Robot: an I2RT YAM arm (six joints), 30 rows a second.
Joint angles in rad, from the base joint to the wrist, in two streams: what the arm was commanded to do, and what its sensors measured. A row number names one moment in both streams.
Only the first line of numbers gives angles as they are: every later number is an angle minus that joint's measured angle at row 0.
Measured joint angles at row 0: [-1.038, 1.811, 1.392, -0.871, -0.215, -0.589]
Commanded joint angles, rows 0 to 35: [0.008, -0.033, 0.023, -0.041, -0.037, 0.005]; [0.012, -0.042, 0.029, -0.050, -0.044, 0.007]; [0.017, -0.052, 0.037, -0.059, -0.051, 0.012]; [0.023, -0.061, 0.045, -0.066, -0.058, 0.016]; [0.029, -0.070, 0.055, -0.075, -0.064, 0.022]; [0.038, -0.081, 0.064, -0.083, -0.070, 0.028]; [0.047, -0.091, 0.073, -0.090, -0.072, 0.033]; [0.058, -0.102, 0.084, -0.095, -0.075, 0.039]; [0.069, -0.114, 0.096, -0.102, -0.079, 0.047]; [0.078, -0.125, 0.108, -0.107, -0.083, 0.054]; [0.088, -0.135, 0.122, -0.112, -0.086, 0.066]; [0.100, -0.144, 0.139, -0.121, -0.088, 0.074]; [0.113, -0.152, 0.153, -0.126, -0.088, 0.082]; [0.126, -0.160, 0.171, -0.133, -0.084, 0.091]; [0.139, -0.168, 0.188, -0.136, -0.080, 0.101]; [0.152, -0.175, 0.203, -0.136, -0.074, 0.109]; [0.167, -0.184, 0.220, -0.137, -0.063, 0.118]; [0.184, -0.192, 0.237, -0.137, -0.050, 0.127]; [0.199, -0.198, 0.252, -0.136, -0.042, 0.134]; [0.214, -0.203, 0.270, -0.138, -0.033, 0.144]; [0.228, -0.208, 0.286, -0.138, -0.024, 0.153]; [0.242, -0.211, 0.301, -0.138, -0.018, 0.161]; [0.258, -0.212, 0.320, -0.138, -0.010, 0.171]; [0.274, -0.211, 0.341, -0.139, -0.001, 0.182]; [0.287, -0.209, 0.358, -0.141, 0.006, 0.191]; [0.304, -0.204, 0.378, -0.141, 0.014, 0.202]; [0.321, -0.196, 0.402, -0.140, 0.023, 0.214]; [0.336, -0.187, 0.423, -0.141, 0.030, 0.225]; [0.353, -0.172, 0.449, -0.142, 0.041, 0.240]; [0.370, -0.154, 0.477, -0.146, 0.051, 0.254]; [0.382, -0.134, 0.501, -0.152, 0.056, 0.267]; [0.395, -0.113, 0.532, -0.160, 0.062, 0.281]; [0.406, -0.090, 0.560, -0.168, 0.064, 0.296]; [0.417, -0.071, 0.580, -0.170, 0.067, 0.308]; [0.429, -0.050, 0.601, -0.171, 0.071, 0.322]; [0.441, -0.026, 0.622, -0.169, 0.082, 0.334]
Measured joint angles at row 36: [0.421, -0.067, 0.577, -0.152, 0.049, 0.274]
